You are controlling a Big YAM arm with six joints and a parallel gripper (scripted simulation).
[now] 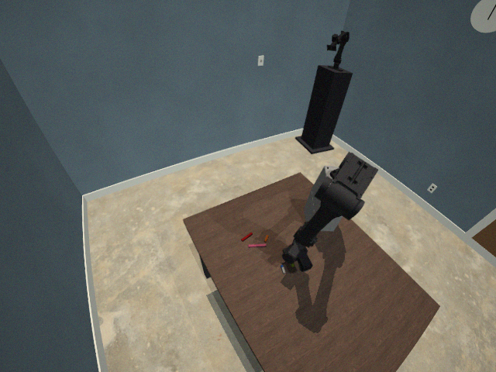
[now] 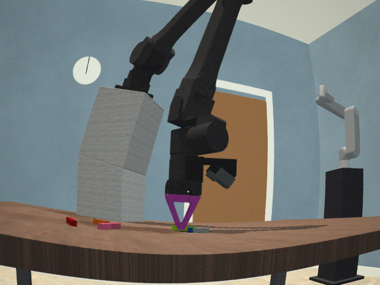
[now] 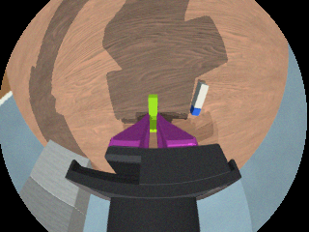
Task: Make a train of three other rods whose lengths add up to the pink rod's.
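The lime rod is 10 mm to the left of my hand and 10 mm below it. Also, from my hand: orange rod: 50 mm ahead, 160 mm to the right, 10 mm below; then grey rod: 60 mm ahead, 30 mm to the left, 10 mm below; then blue rod: 60 mm ahead, 10 mm to the left, 10 mm below.
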